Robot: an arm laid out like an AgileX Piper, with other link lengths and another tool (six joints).
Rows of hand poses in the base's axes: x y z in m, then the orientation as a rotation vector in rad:
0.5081, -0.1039, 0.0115, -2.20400, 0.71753, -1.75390
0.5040, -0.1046, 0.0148, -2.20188, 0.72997, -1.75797
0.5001, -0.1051, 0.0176, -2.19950, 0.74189, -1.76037
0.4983, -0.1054, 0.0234, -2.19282, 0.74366, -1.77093
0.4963, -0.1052, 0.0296, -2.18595, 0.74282, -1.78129
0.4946, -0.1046, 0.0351, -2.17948, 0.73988, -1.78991
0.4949, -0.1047, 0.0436, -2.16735, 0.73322, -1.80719
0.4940, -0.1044, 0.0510, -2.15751, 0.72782, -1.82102
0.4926, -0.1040, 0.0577, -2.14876, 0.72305, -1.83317
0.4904, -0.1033, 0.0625, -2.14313, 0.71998, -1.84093
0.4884, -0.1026, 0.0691, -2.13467, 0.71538, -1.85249
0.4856, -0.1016, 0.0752, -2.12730, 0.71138, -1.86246
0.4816, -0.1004, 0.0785, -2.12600, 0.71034, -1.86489
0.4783, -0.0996, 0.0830, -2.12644, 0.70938, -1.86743
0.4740, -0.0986, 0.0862, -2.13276, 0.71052, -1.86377
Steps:
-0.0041, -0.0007, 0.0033, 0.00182, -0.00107, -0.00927
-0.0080, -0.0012, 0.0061, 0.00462, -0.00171, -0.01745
-0.0098, -0.0015, 0.0119, 0.00284, -0.00931, -0.02132
-0.0118, -0.0013, 0.0181, 0.00066, -0.01728, -0.02338
-0.0135, -0.0007, 0.0236, -0.00125, -0.02466, -0.02347
-0.0132, -0.0008, 0.0321, -0.00584, -0.03903, -0.02343
-0.0141, -0.0005, 0.0395, -0.00954, -0.05059, -0.02338
-0.0155, -0.0001, 0.0462, -0.01279, -0.06080, -0.02335
-0.0177, 0.0006, 0.0510, -0.01489, -0.06733, -0.02332
-0.0197, 0.0013, 0.0576, -0.01801, -0.07710, -0.02329
-0.0225, 0.0023, 0.0637, -0.02072, -0.08556, -0.02326
-0.0265, 0.0035, 0.0670, -0.02169, -0.08733, -0.02333
-0.0298, 0.0043, 0.0715, -0.02373, -0.08810, -0.02391
-0.0341, 0.0053, 0.0747, -0.02492, -0.08291, -0.02455

